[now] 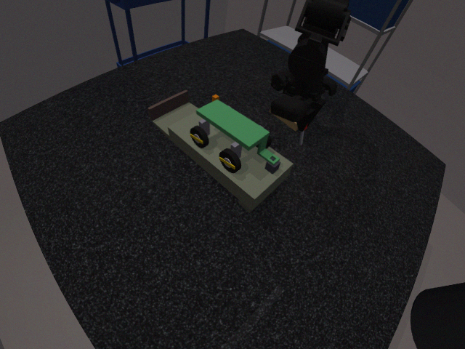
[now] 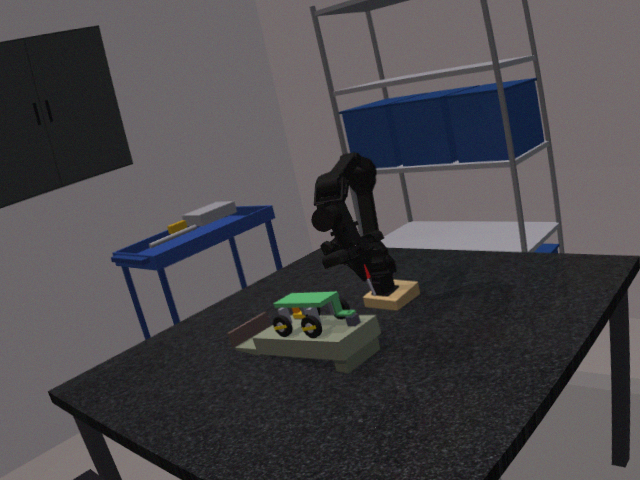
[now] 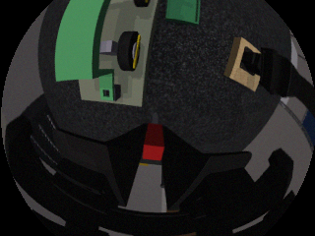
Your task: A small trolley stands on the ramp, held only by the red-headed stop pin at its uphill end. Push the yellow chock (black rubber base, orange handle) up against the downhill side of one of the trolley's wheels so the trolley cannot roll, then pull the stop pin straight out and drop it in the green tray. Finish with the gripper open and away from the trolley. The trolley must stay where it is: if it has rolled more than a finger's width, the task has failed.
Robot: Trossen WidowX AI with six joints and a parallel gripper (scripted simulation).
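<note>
My gripper tip is 22 cm to the left of the green tray, 18 cm above it and 3 cm past it. From my gripper tip the other things lie so: red-headed stop pin: right at my gripper tip; trolley: 13 cm to the right, 10 cm ahead, 6 cm below; yellow chock: 23 cm to the right, 9 cm below, 4 cm ahead.
</note>
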